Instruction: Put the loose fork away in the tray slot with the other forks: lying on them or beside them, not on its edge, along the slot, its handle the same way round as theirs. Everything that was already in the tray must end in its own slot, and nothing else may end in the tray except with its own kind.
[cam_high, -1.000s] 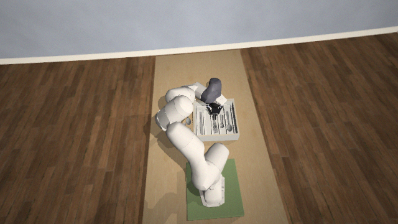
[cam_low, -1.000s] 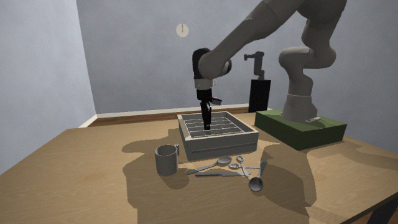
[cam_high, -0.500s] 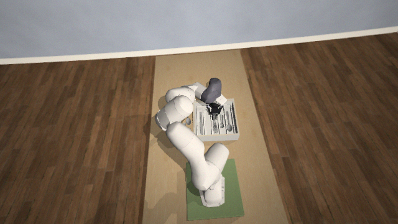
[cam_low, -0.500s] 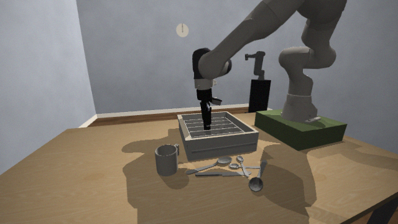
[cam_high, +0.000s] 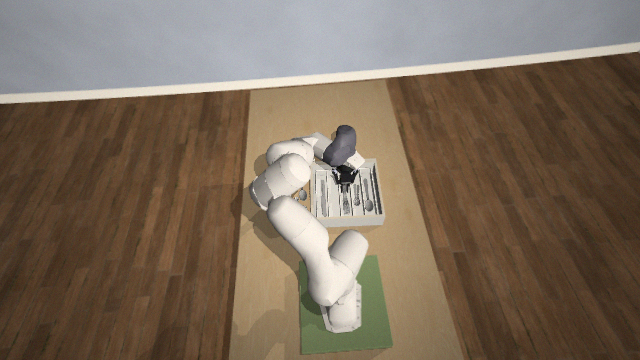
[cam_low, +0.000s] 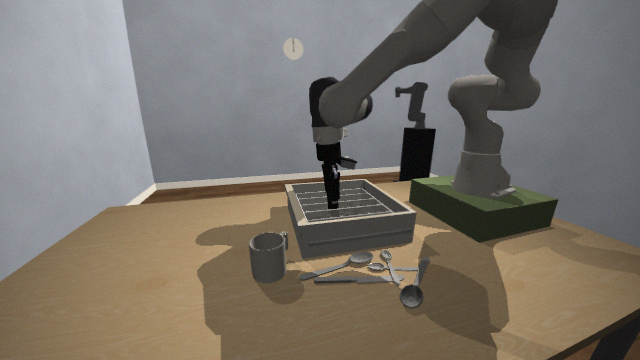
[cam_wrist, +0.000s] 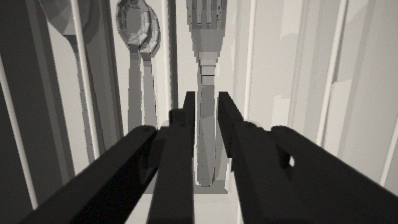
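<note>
My gripper is now 3 cm past the cutlery tray and 2 cm above it. Round my hand: white mug (23 cm ahead, 19 cm to the left, 2 cm below).
</note>
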